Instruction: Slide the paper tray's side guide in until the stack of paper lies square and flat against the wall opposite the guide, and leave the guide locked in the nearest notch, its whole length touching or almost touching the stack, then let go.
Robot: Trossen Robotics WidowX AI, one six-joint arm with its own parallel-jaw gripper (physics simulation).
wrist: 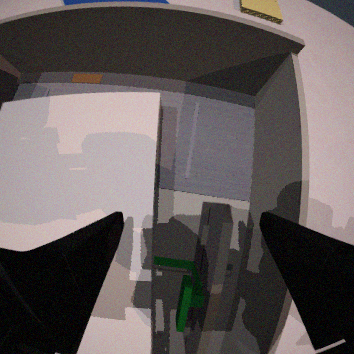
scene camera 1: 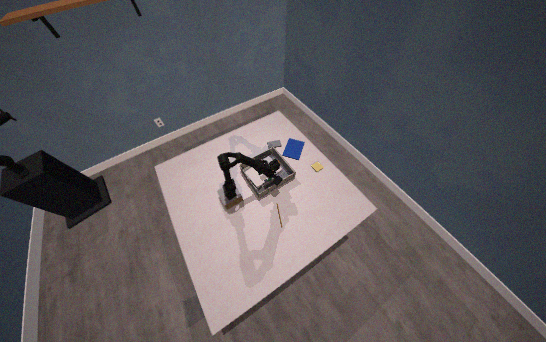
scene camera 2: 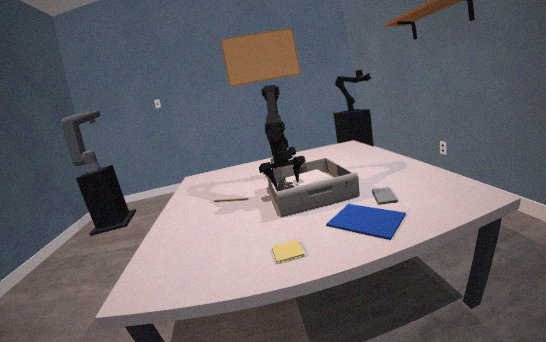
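Seen in the pictures: gripper, fingertip midpoint: [wrist: 192, 219] [scene camera 1: 274, 177] [scene camera 2: 287, 184]; arm's base, origin of the base link: [scene camera 1: 230, 194].
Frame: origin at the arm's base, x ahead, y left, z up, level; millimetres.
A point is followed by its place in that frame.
Observation:
The grey paper tray [scene camera 1: 287, 165] @(x 475, y -86, z -2 mm) [scene camera 2: 325, 194] @(x 503, y -6, z -37 mm) [wrist: 140, 47] @(x 479, y -47, z -27 mm) stands on the table. The white paper stack [scene camera 2: 316, 176] @(x 287, y 64, z -42 mm) [wrist: 100, 155] @(x 384, y -21, z -42 mm) lies in it, against or near the left wall in the wrist view; contact there is out of view. The dark side guide [wrist: 218, 250] @(x 325, y -103, z -4 mm) stands upright between the stack and the right wall, with a gap to the stack. Its green lever [scene camera 2: 283, 178] [wrist: 184, 302] is on the side facing the stack. My gripper [scene camera 2: 288, 183] @(x 340, y -91, z -21 mm) [wrist: 192, 219] @(x 340, y -91, z -21 mm) is open and empty, low over the tray, its fingertips on either side of the guide in the wrist view. Their exact height is unclear.
A blue folder [scene camera 1: 294, 149] @(x 677, y 29, z -75 mm) [scene camera 2: 367, 220] @(x 694, y 36, z -75 mm), a yellow note pad [scene camera 1: 317, 166] @(x 692, y -227, z -73 mm) [scene camera 2: 288, 251] @(x 700, y -227, z -73 mm) [wrist: 262, 9] @(x 663, y -223, z -73 mm) and a grey block [scene camera 1: 274, 144] @(x 582, y 189, z -73 mm) [scene camera 2: 384, 195] @(x 596, y 189, z -73 mm) lie around the tray. A brown pencil [scene camera 1: 279, 215] @(x 176, y -324, z -76 mm) [scene camera 2: 231, 200] @(x 185, y -317, z -80 mm) lies beyond the guide-side wall.

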